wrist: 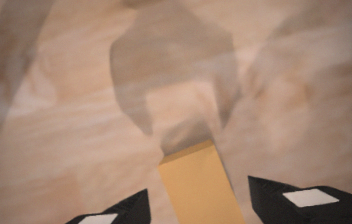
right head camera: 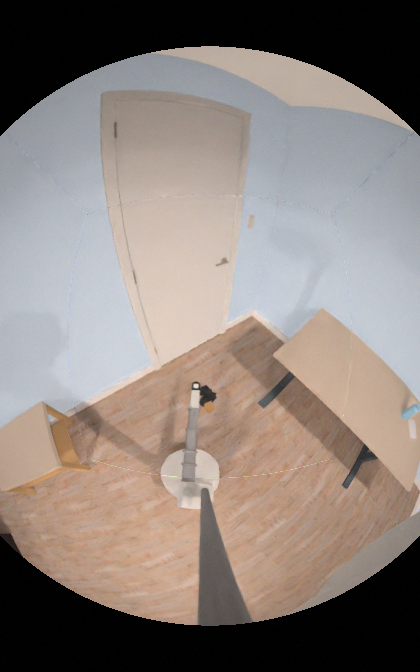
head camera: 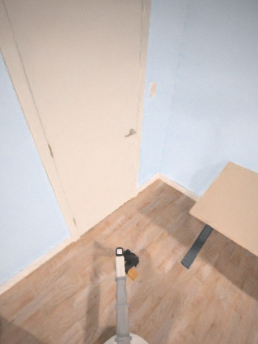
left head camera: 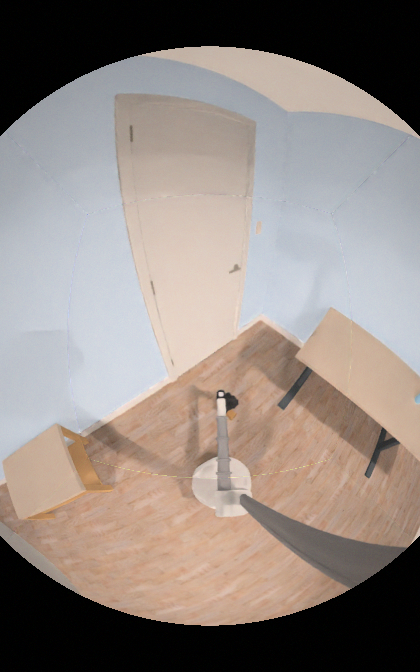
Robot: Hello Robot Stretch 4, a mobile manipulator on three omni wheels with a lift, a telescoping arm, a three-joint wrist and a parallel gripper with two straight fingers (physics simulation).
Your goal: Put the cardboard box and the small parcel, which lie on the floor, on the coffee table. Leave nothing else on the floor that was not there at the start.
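Places are measured from the robot's base along level axes (x ahead, y left, z up), in millimetres.
Pixels of known places: gripper, between the fingertips: [wrist: 199, 198] [head camera: 130, 269].
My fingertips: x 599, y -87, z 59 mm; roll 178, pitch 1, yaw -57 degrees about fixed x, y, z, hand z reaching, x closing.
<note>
Behind a point stands the place of what it marks.
A small yellow-orange box [head camera: 132, 274] @[z 22, x 571, y -99 mm] [left head camera: 231, 414] [right head camera: 209, 407] [wrist: 202, 202] @[z 22, x 583, y -98 mm] shows at my gripper, low over or on the floor; I cannot tell whether it is the cardboard box or the small parcel. My gripper [head camera: 131, 264] @[z 59, x 599, y -87 mm] [left head camera: 230, 402] [right head camera: 207, 395] [wrist: 199, 198] @[z 59, x 599, y -87 mm] is open. In the wrist view its fingers stand on either side of the box, with a gap on each side. The box's near end is cut off by the frame. The long tan table [head camera: 227, 205] @[z 692, x 718, y -726 mm] [left head camera: 350, 365] [right head camera: 335, 375] with dark legs, at the right, looks like the coffee table. A second parcel or box does not show.
A blue cylinder [left head camera: 418, 399] [right head camera: 410, 411] and a small white item [right head camera: 412, 429] lie at the far right of the long table. A smaller table [left head camera: 42, 470] [right head camera: 25, 445] with wooden legs stands at the left. A closed door [head camera: 95, 110] @[z 1156, x 1193, y 126 mm] is ahead.
</note>
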